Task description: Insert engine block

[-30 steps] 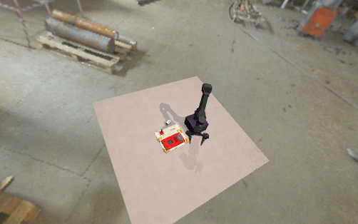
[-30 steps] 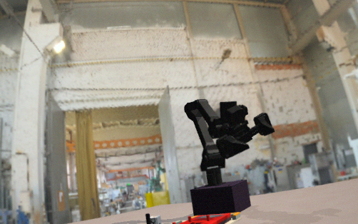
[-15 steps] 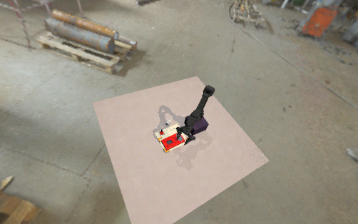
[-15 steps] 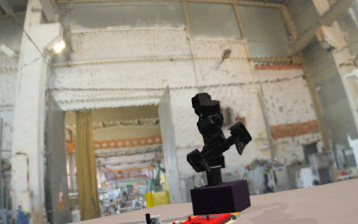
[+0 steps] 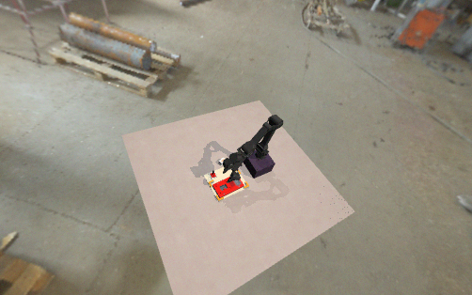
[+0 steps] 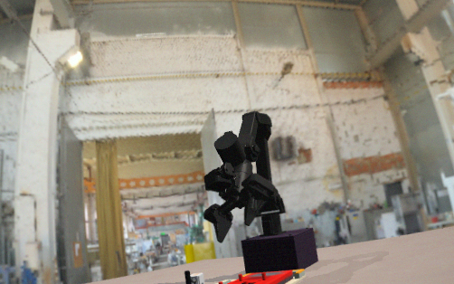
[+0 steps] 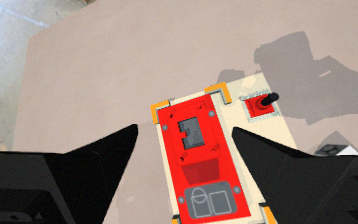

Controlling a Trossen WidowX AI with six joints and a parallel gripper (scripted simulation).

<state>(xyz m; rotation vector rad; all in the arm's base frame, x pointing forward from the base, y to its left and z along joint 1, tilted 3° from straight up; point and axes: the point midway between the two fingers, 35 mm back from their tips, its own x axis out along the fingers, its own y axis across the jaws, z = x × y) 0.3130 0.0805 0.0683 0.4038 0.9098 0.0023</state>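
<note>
Now: gripper tip 8 cm past the engine block, 19 cm to the left of it and 12 cm above it.
</note>
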